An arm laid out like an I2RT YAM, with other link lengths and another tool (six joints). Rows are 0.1 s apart.
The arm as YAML. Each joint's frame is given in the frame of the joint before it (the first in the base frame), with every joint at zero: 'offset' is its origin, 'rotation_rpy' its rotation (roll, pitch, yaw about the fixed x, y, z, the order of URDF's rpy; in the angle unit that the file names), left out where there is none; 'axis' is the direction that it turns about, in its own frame. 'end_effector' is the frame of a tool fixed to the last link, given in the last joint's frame.
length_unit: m
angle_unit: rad
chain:
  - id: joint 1
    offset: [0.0, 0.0, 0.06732]
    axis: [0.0, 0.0, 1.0]
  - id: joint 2
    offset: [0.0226, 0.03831, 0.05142]
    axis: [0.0, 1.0, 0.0]
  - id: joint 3
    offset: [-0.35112, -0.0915, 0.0]
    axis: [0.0, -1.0, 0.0]
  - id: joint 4
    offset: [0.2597, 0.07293, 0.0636]
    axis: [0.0, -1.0, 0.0]
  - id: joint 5
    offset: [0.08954, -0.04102, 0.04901]
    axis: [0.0, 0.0, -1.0]
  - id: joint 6
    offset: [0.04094, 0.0, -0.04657]
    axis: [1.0, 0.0, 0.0]
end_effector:
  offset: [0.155, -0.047, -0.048]
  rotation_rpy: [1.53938, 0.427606, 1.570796]
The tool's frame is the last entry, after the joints.
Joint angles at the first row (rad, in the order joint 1, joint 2, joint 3, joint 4, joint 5, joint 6):
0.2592, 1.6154, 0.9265, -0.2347, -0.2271, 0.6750
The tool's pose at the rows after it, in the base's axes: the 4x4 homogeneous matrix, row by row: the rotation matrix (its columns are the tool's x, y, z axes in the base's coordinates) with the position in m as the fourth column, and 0 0 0 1 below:
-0.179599, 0.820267, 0.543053, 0.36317; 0.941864, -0.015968, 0.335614, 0.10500; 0.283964, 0.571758, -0.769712, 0.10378; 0, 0, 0, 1
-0.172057, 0.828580, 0.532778, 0.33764; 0.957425, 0.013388, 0.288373, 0.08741; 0.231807, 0.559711, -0.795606, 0.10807; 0, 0, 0, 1
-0.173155, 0.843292, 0.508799, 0.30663; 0.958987, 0.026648, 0.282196, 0.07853; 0.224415, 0.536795, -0.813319, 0.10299; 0, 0, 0, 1
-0.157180, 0.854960, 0.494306, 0.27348; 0.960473, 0.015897, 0.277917, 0.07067; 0.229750, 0.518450, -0.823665, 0.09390; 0, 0, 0, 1
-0.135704, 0.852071, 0.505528, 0.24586; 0.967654, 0.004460, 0.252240, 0.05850; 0.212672, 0.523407, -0.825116, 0.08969; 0, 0, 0, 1
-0.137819, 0.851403, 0.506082, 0.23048; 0.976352, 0.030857, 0.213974, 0.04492; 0.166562, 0.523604, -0.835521, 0.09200; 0, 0, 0, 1
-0.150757, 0.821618, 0.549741, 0.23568; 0.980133, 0.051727, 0.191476, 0.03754; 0.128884, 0.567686, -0.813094, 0.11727; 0, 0, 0, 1
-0.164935, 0.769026, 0.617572, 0.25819; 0.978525, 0.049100, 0.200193, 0.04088; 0.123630, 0.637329, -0.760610, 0.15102; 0, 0, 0, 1
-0.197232, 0.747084, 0.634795, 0.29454; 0.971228, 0.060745, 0.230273, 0.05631; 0.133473, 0.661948, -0.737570, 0.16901; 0, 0, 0, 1
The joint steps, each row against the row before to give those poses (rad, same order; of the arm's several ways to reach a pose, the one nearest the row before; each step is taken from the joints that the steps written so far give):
0.0000, -0.0736, -0.0091, -0.0719, 0.0337, -0.0215
0.0000, -0.0721, -0.0291, -0.0767, 0.0445, -0.0275
0.0000, -0.0705, -0.0643, -0.0370, 0.0001, -0.0093
0.0000, -0.0828, -0.0875, -0.0138, 0.0000, 0.0137
0.0000, -0.0981, -0.0737, -0.0214, 0.0276, 0.0108
0.0000, -0.0568, -0.0124, -0.0580, 0.0381, -0.0259
0.0001, -0.0476, 0.0597, -0.0645, 0.0339, -0.0276
0.0000, -0.0110, 0.0843, -0.0095, 0.0093, -0.0109
0.0091, 0.0933, 0.0935, 0.0336, -0.0182, -0.0107

